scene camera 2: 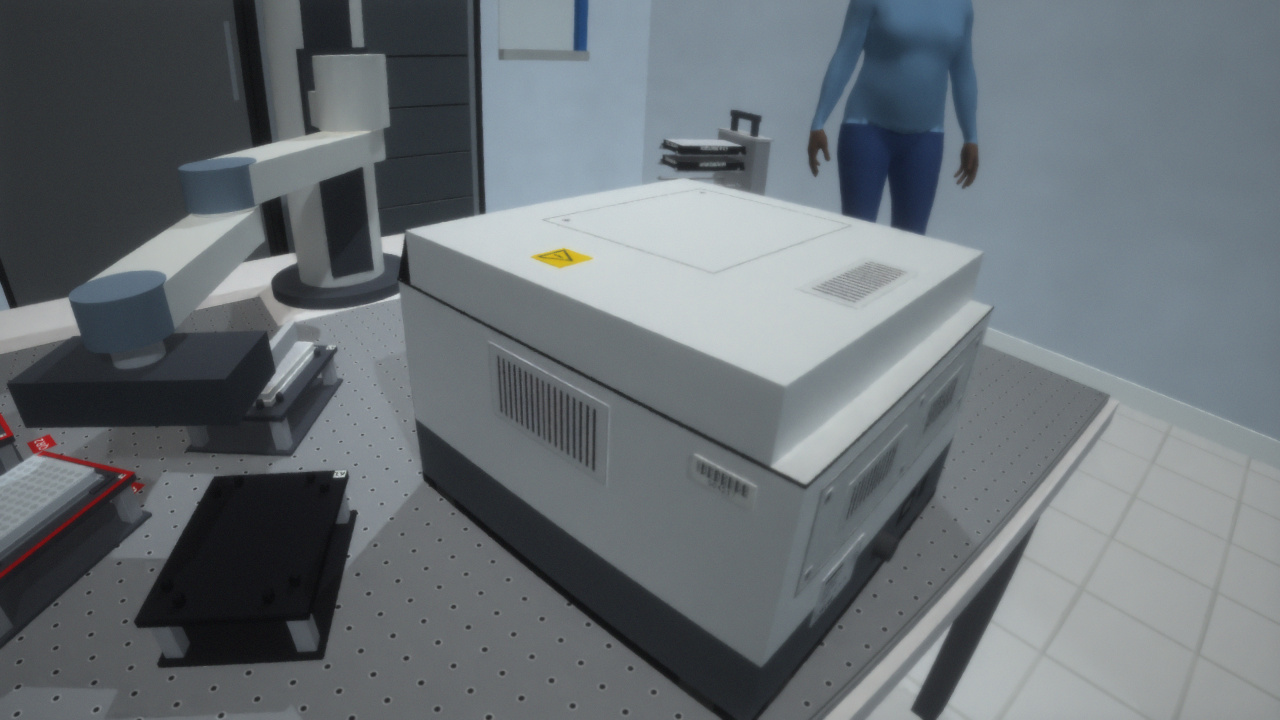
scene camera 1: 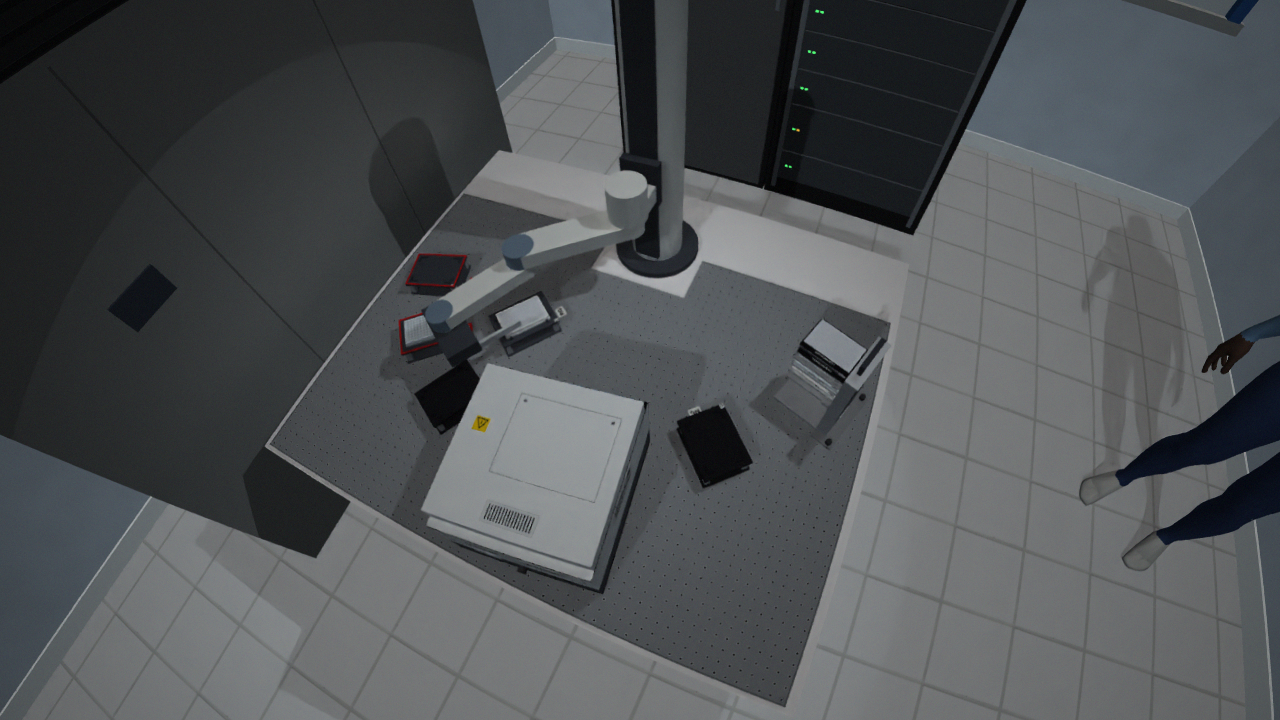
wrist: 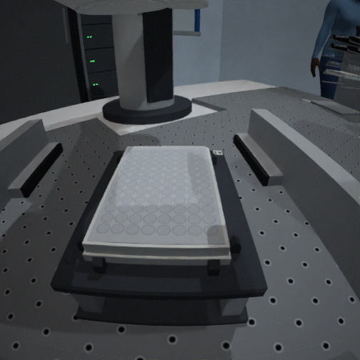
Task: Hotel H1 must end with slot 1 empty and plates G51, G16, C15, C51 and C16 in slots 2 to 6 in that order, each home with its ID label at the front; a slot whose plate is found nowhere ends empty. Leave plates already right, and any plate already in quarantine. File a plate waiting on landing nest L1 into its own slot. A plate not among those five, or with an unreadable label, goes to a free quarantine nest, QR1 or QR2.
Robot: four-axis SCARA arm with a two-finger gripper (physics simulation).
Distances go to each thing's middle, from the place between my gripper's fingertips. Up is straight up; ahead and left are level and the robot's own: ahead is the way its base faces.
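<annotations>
As for the landing nest L1 (scene camera 2: 251, 538), my gripper is 26 cm short of it, 5 cm to the left of it and 7 cm above it. I see the white machine (scene camera 2: 733, 571) 37 cm ahead of my hand, 32 cm to the left of it and 1 cm below it. The nest N6 (scene camera 1: 713, 441) is 12 cm ahead of my hand and 61 cm to the left of it, and it is 7 cm below it. The quarantine nest QR2 (scene camera 1: 435, 269) is 7 cm behind my hand, 33 cm to the right of it and 7 cm below it.
</annotations>
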